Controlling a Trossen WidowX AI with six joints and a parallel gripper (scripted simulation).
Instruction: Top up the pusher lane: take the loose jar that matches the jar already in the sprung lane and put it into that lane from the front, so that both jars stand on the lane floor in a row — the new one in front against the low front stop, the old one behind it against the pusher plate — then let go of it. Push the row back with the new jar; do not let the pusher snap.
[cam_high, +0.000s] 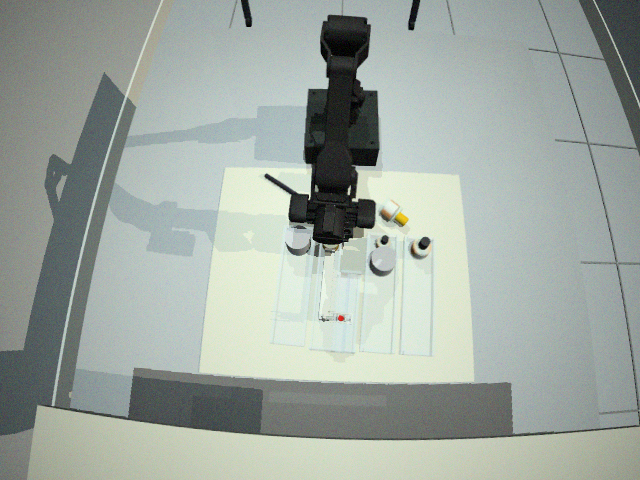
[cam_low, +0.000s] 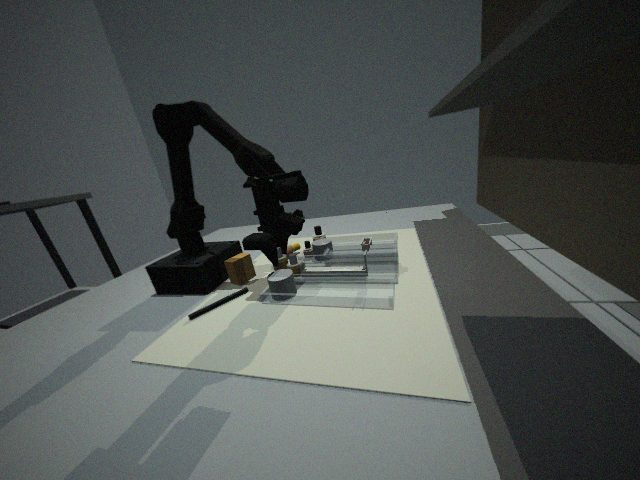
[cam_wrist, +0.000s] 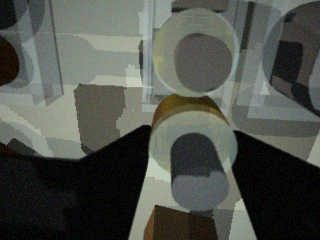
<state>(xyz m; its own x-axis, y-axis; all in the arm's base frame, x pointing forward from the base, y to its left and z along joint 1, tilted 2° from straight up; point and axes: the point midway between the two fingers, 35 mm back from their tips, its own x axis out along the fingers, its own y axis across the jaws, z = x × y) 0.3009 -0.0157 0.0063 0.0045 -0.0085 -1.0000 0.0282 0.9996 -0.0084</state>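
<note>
The cardboard box is 130 mm behind my gripper tip and 10 mm below it. Round my gripper tip: black rod 120 mm to the right, 110 mm behind, 40 mm below; red dot 230 mm ahead, 30 mm to the left, 20 mm above; sprung lane 180 mm ahead, 30 mm below, 20 mm to the left.
</note>
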